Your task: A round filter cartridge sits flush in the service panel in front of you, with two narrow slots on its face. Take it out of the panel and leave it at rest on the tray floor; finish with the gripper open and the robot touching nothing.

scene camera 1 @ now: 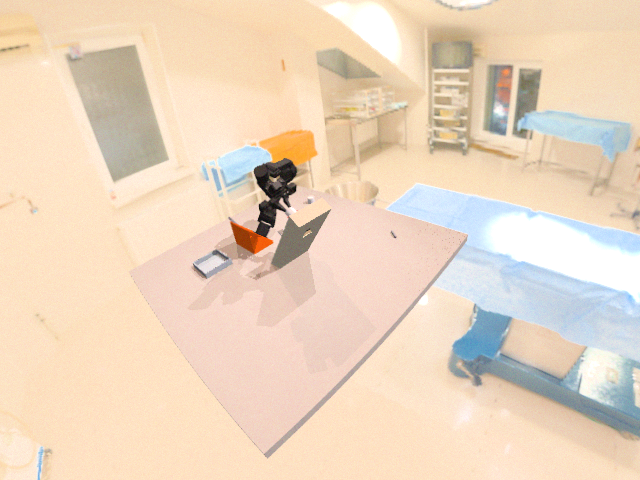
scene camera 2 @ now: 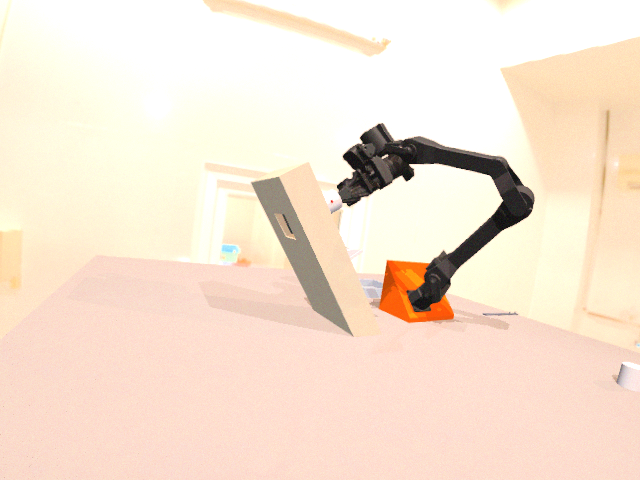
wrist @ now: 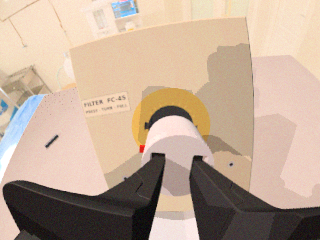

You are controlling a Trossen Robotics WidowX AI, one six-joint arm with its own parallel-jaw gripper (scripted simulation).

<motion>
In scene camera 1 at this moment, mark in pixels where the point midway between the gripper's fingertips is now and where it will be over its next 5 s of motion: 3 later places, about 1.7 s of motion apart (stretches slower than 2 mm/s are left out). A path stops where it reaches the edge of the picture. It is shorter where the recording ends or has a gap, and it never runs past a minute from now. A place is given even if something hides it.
The gripper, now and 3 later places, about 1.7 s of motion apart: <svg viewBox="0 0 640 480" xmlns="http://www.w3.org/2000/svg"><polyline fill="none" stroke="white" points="290,211 288,201 288,229 279,209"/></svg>
</motion>
